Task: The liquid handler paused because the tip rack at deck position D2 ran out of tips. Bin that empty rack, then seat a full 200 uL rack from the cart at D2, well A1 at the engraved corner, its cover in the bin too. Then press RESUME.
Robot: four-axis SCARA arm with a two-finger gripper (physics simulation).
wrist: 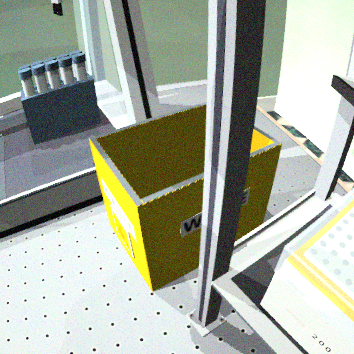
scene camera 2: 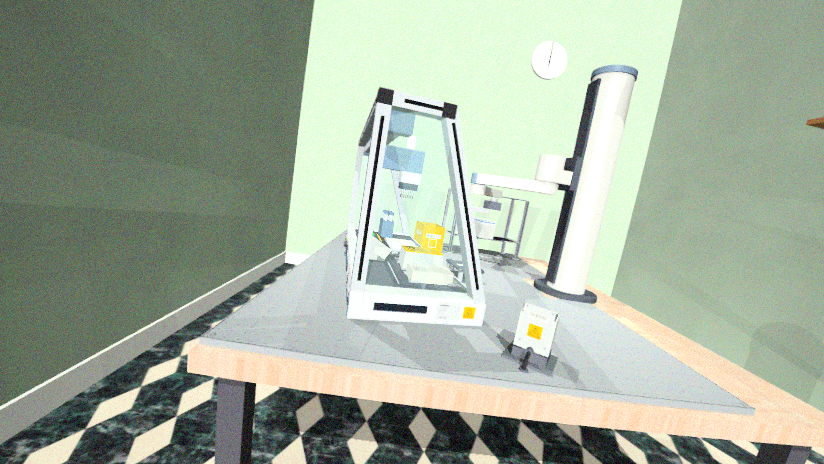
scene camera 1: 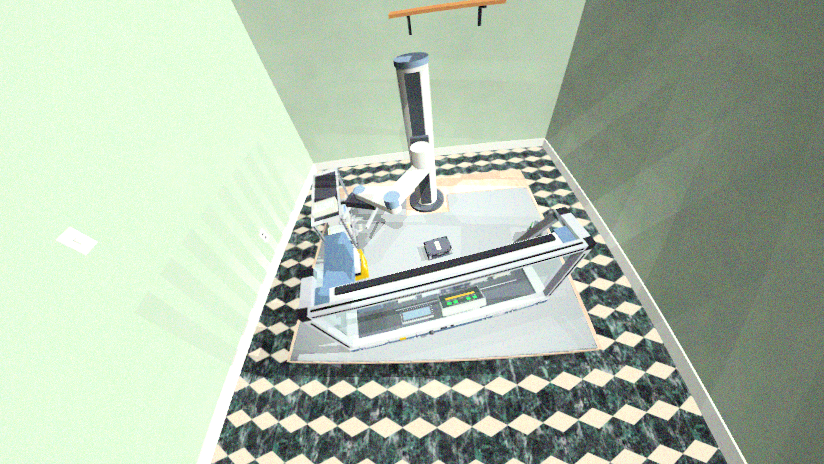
In view: a yellow waste bin (wrist: 150, 172) and a tube holder (wrist: 69, 107).
